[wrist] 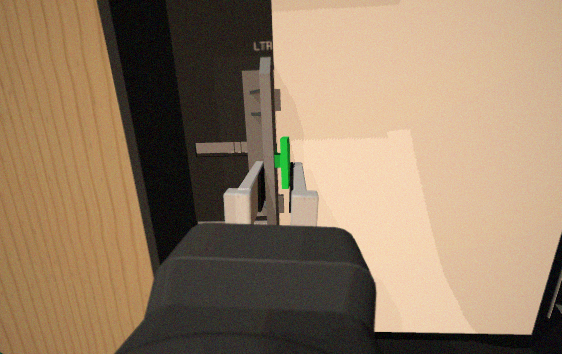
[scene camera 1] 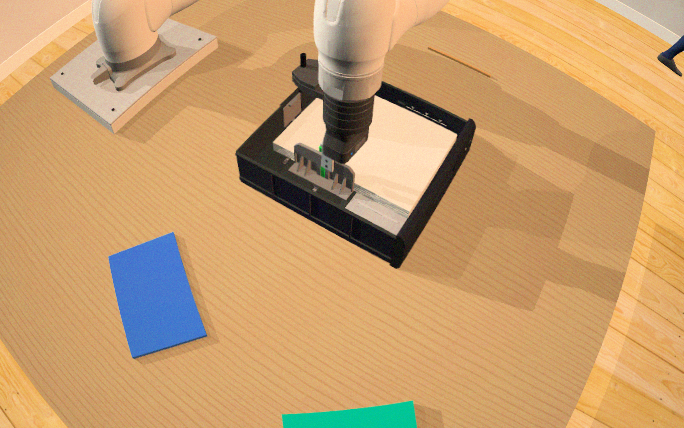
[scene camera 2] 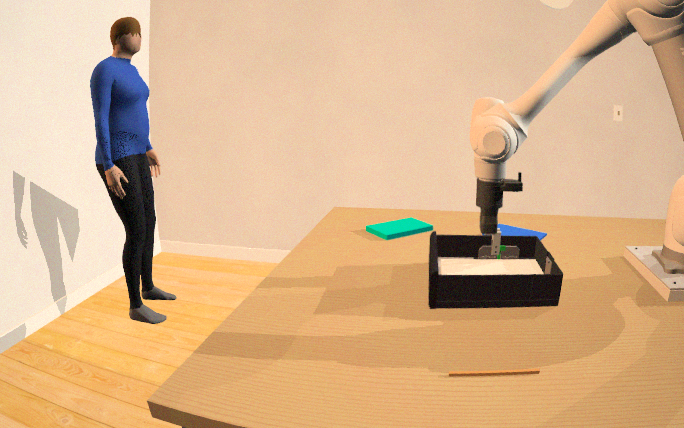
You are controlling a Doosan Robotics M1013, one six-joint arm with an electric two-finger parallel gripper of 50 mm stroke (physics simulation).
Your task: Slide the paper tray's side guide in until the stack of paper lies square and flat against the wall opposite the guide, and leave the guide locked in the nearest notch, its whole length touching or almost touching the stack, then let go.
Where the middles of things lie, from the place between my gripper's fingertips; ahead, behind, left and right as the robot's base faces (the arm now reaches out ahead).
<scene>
Now: hand 10 mm past the side guide (scene camera 1: 340,182) and 10 mm above it. Also, from my hand: blue slab (scene camera 1: 158,311) (50 mm behind, 390 mm to the right, 60 mm below); cream paper stack (scene camera 1: 404,151) (10 mm behind, 110 mm to the left, 30 mm below); green slab (scene camera 2: 400,228) (370 mm ahead, 320 mm to the right, 50 mm below).
</scene>
